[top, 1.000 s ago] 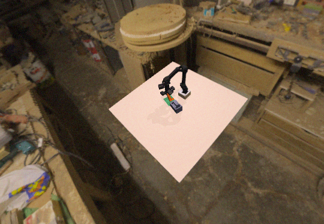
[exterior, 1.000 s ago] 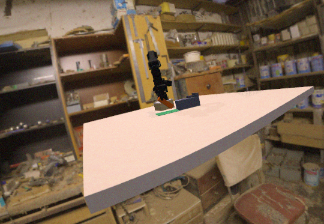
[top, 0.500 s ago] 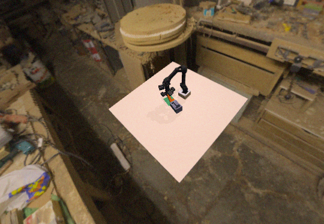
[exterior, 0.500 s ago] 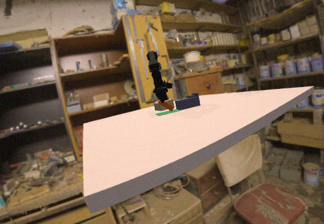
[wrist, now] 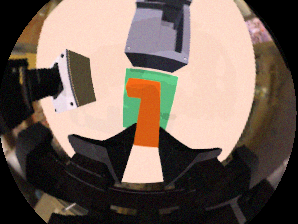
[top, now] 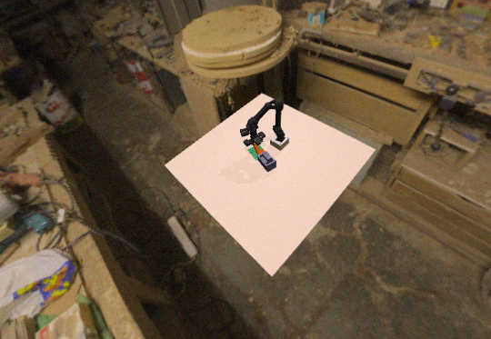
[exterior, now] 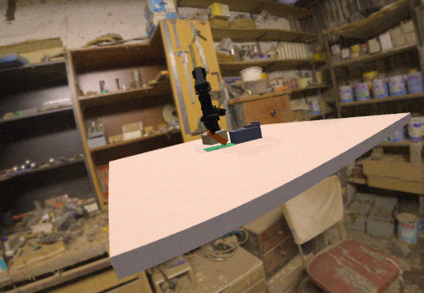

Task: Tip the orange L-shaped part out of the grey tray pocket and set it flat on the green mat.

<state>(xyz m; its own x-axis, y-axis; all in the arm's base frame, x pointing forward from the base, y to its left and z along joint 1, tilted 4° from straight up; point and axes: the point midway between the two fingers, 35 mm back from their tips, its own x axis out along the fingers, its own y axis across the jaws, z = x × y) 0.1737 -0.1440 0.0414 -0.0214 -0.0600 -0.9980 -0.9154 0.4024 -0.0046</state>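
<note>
Right now the orange L-shaped part is 4 cm to the left of my gripper tip and 3 cm below it. The rest, counted from my gripper tip: green mat (1 cm ahead, 2 cm to the left, 8 cm below).
</note>
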